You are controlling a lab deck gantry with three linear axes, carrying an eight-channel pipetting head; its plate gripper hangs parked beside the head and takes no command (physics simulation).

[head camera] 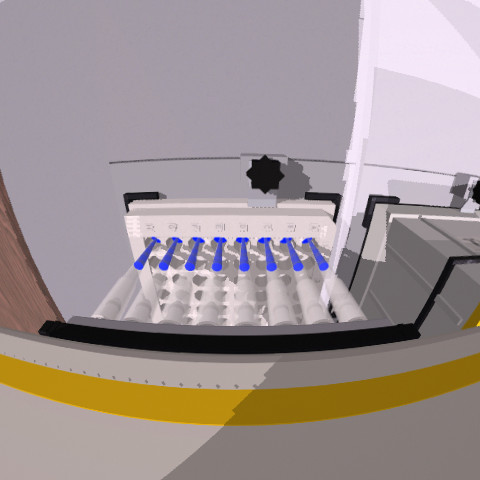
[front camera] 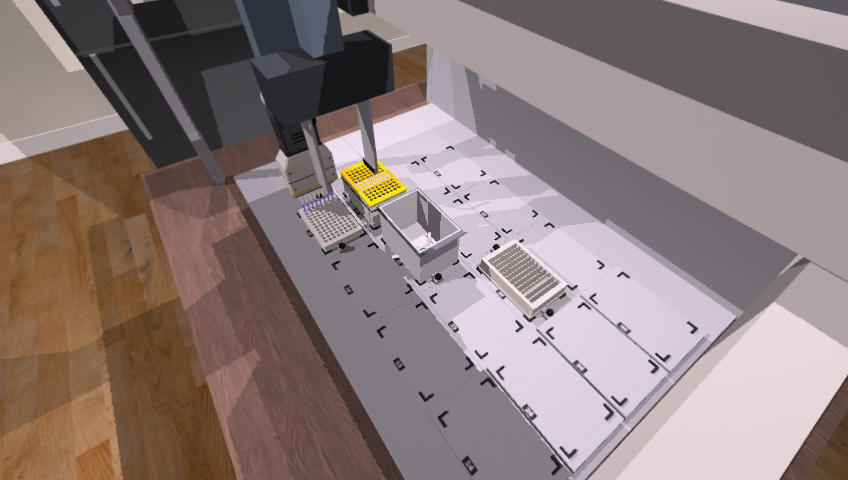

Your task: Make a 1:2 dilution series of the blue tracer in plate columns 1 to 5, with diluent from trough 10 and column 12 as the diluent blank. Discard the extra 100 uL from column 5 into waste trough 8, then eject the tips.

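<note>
The pipetting head (front camera: 306, 169) is low over the far end of the white well plate (front camera: 348, 233) (head camera: 230, 224). Its row of clear tips (head camera: 280, 290) holds blue liquid in the lower parts. The tip ends meet the plate's end column beside the lettered rim, where blue also shows; their depth in the wells cannot be told. The plate gripper (front camera: 349, 183) hangs beside the head, its two fingers apart with nothing held, near the yellow tip rack (front camera: 389, 196). The trough rack (front camera: 546, 299) stands farther right; its liquids cannot be made out.
A grey open bin (front camera: 440, 261) with loose white tips inside stands between the tip rack and the trough rack. The tip rack's grey base (head camera: 400, 270) is close beside the plate in the head view. A black knob (head camera: 265, 174) stands at the plate's end.
</note>
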